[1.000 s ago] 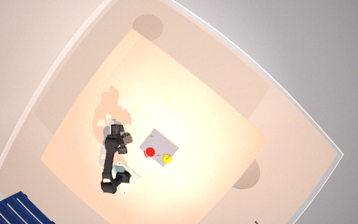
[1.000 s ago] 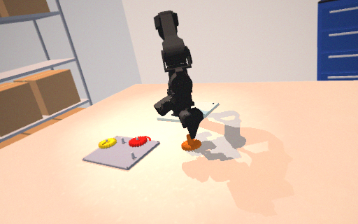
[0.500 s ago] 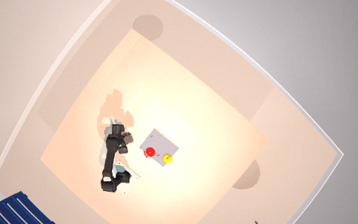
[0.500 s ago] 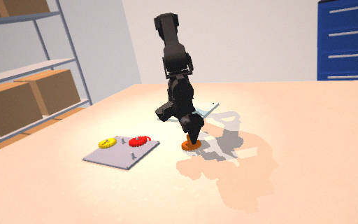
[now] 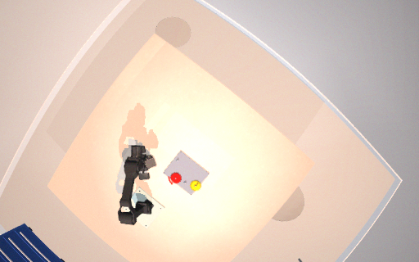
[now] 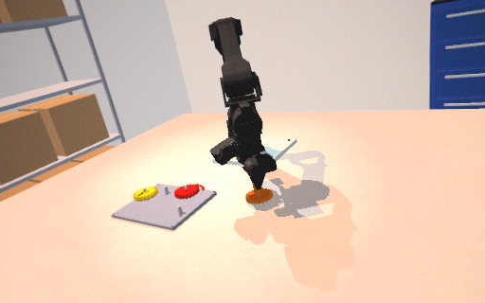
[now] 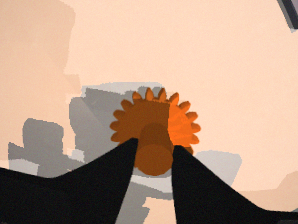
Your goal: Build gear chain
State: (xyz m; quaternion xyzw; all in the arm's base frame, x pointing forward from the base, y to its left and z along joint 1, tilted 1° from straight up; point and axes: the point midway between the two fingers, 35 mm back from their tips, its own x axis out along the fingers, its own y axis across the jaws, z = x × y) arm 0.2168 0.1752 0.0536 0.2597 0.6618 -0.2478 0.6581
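Now: gripper tip 8 cm short of the yellow gear, 31 cm to the left of it and 1 cm above it. The rest, counted from my gripper tip: orange gear (1 cm below); red arrow (18 cm to the right, 2 cm below); red gear (4 cm ahead, 20 cm to the right, 1 cm below).
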